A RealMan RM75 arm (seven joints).
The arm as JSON. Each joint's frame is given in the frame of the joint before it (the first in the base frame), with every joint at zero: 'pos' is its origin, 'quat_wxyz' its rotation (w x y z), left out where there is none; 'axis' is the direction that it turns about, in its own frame. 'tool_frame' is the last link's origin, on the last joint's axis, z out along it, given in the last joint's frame.
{
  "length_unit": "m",
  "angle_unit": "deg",
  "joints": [
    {
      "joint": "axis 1",
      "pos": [
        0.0,
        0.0,
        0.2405
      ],
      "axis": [
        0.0,
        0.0,
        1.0
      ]
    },
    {
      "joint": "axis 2",
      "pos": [
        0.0,
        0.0,
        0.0
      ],
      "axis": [
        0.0,
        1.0,
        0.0
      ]
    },
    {
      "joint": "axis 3",
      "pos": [
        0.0,
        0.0,
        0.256
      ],
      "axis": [
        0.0,
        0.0,
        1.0
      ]
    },
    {
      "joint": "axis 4",
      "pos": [
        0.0,
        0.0,
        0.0
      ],
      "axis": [
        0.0,
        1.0,
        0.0
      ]
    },
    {
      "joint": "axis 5",
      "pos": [
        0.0,
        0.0,
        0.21
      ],
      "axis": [
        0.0,
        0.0,
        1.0
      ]
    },
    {
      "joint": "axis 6",
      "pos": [
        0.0,
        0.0,
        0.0
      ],
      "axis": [
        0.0,
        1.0,
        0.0
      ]
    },
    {
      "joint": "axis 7",
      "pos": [
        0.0,
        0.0,
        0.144
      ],
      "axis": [
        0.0,
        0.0,
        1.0
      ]
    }
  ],
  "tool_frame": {
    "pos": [
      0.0,
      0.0,
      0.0
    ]
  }
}
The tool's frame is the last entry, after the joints.
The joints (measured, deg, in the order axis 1, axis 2, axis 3, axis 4, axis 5, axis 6, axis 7), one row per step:
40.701, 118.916, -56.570, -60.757, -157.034, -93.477, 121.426
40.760, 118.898, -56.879, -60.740, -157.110, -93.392, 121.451
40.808, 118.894, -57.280, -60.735, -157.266, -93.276, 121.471
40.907, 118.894, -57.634, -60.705, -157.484, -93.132, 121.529
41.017, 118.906, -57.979, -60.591, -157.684, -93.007, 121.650
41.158, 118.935, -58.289, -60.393, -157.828, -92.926, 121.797
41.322, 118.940, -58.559, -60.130, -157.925, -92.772, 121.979
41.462, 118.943, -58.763, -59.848, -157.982, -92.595, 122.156
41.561, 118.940, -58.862, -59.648, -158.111, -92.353, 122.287
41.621, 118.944, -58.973, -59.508, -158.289, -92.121, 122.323
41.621, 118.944, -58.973, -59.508, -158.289, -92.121, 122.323
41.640, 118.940, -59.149, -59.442, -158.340, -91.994, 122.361
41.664, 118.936, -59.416, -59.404, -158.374, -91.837, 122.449
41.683, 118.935, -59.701, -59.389, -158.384, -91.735, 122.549
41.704, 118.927, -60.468, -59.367, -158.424, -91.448, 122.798
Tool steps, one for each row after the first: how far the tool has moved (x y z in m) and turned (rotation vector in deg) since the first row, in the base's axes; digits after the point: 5 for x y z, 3 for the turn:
-0.00039, 0.00030, -0.00039, -0.119, -0.268, 0.195
-0.00069, 0.00054, -0.00093, -0.275, -0.662, 0.436
-0.00107, 0.00102, -0.00140, -0.378, -1.083, 0.656
-0.00137, 0.00132, -0.00218, -0.527, -1.452, 0.761
-0.00179, 0.00146, -0.00332, -0.744, -1.717, 0.788
-0.00218, 0.00183, -0.00441, -0.880, -1.927, 0.779
-0.00237, 0.00216, -0.00544, -0.964, -2.062, 0.722
-0.00225, 0.00271, -0.00592, -0.885, -2.233, 0.691
-0.00196, 0.00316, -0.00625, -0.830, -2.468, 0.745
-0.00196, 0.00316, -0.00625, -0.830, -2.468, 0.745
-0.00193, 0.00333, -0.00663, -0.855, -2.622, 0.817
-0.00212, 0.00360, -0.00711, -0.870, -2.813, 0.930
-0.00242, 0.00375, -0.00763, -0.927, -2.986, 1.034
-0.00304, 0.00408, -0.00892, -1.063, -3.470, 1.321

